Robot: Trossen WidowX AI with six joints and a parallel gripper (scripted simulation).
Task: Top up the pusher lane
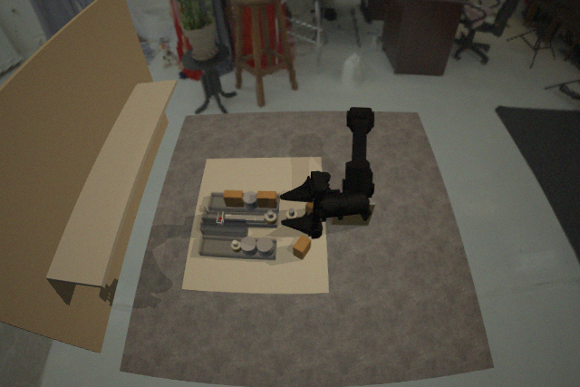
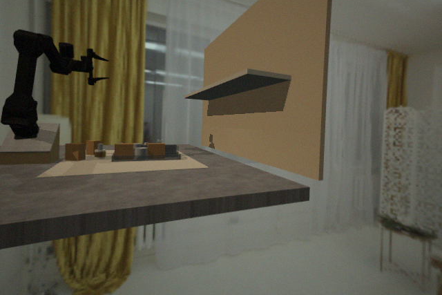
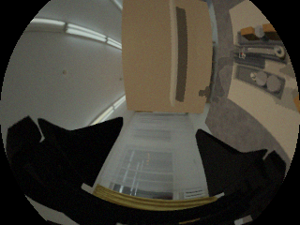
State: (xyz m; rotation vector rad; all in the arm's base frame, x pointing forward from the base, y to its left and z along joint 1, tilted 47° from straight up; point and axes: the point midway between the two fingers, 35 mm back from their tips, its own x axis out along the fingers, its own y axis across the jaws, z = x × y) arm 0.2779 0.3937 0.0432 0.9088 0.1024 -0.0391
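Right now my gripper tip is 11 cm short of the beige mat, 26 cm to the left of it and 46 cm above it. Also, from my gripper tip: small pale jar (19 cm ahead, 12 cm to the right, 43 cm below); then wall shelf (56 cm ahead, 28 cm to the right, 9 cm below); then grey lane rack (21 cm ahead, 23 cm to the right, 44 cm below).
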